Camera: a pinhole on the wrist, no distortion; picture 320 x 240 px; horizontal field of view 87.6 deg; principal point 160.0 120.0 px. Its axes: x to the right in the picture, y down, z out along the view. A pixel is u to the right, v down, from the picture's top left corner.
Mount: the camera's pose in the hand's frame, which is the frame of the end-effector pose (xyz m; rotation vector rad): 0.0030 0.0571 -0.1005 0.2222 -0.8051 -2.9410
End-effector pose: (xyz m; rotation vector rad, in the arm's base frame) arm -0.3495 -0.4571 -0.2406 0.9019 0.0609 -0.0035
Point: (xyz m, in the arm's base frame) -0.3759 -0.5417 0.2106
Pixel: 151.4 125.4
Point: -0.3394 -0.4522 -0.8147
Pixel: behind the camera
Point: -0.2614 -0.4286 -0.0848
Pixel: 62.0 139.9
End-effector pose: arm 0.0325 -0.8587 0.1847 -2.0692 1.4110 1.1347
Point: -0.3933 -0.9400 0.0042
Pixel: 83.8 72.7
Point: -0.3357 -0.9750 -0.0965
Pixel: 33.5 91.6
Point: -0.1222 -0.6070 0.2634
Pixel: 281.0 209.7
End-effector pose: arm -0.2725 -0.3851 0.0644 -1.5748 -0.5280 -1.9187
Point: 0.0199 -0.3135 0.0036
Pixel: 187.2 165.7
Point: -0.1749 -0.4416 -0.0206
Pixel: 236.4 130.6
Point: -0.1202 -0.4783 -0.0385
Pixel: 224.3 83.9
